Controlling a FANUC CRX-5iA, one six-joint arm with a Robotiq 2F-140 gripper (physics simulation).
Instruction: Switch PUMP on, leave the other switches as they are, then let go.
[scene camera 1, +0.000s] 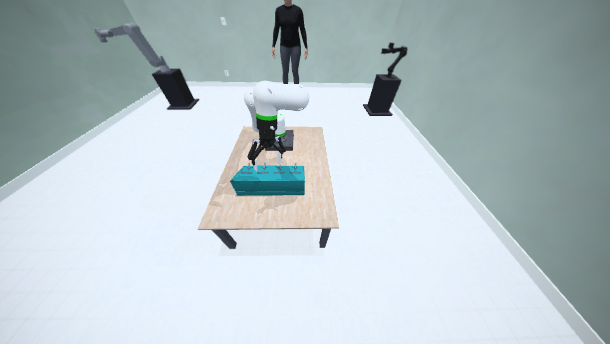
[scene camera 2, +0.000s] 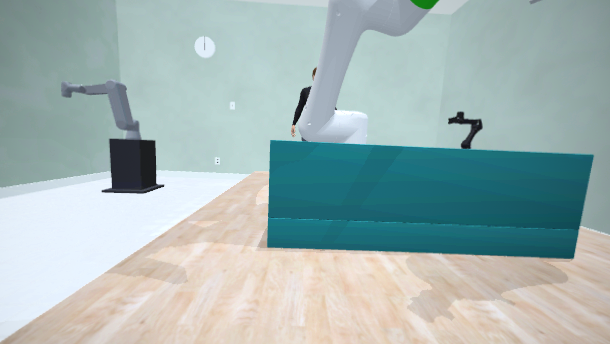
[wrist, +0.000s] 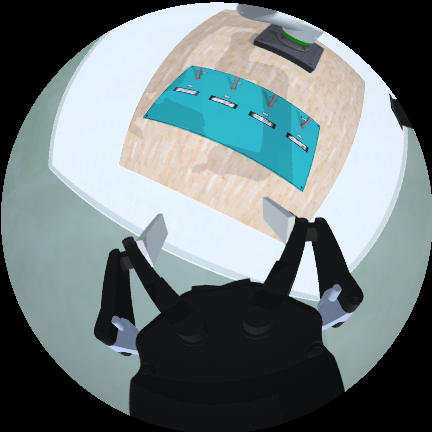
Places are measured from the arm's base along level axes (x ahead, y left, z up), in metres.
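Pixels of known places: gripper, fingertip midpoint: (scene camera 1: 267, 166) (wrist: 213, 215); arm's base, link origin: (scene camera 1: 280, 137).
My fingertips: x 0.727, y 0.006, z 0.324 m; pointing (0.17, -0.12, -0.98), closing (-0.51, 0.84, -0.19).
For each thing: its top centre in the pictures, then the offset to it from my fingertips. "pt": a spot on its surface instead. Level surfaces: height alone.
- left end, surface spot: (wrist: 199, 74) pt 0.277 m back, 0.209 m right, 0.273 m down
- right end, surface spot: (wrist: 305, 121) pt 0.273 m back, 0.141 m left, 0.266 m down
- wooden table, surface height: 0.380 m down
A teal switch panel (scene camera 1: 270, 187) (scene camera 2: 425, 190) (wrist: 230, 127) stands on the table. Several grey toggle switches stick up in a row on its top, among them one at the left end (wrist: 199, 74), two middle ones (wrist: 234, 83) (wrist: 271, 101) and one at the right end (wrist: 305, 121) in the wrist view. Each has a small label plate beside it; the lettering is too small to read, so I cannot tell which is PUMP. My gripper (scene camera 1: 268, 162) (wrist: 213, 215) is open and empty, its fingers wide apart, above the panel and apart from the switches. It does not show in scene camera 2.
The wooden table (scene camera 1: 270, 217) (scene camera 2: 240, 305) (wrist: 175, 165) bears the panel and the arm's dark base (wrist: 290, 50). A grey robot arm on a black pedestal (scene camera 1: 175, 89) (scene camera 2: 132, 164), a black arm on another pedestal (scene camera 1: 384, 94), and a standing person (scene camera 1: 290, 30) are beyond the table.
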